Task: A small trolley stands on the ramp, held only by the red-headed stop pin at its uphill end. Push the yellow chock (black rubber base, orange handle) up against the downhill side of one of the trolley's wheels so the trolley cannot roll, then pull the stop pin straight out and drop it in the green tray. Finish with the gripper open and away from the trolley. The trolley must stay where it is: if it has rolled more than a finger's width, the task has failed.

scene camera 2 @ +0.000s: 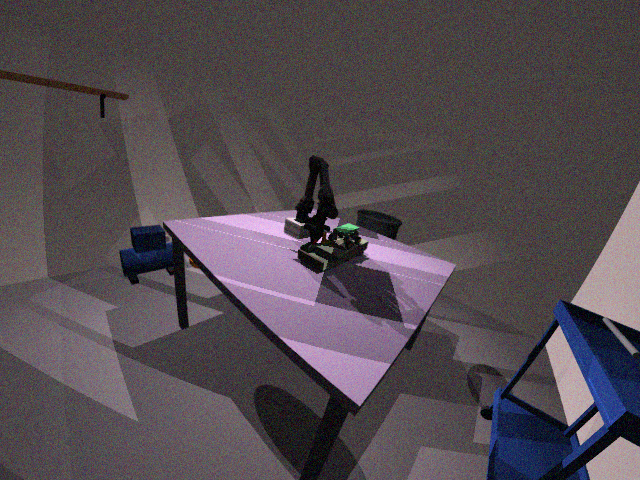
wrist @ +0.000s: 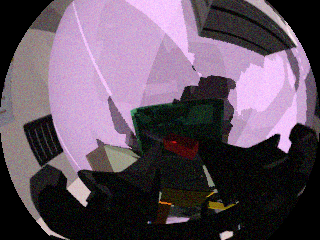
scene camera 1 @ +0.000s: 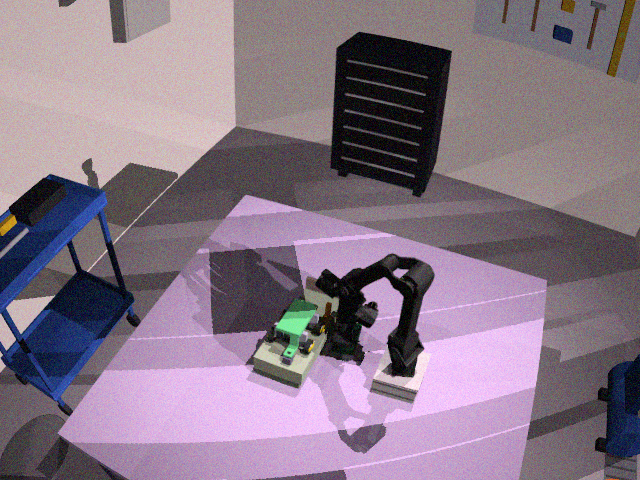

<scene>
The pictures show: my gripper, a red-headed stop pin, a trolley and a pale ramp.
My gripper is seen too in the wrist view.
</scene>
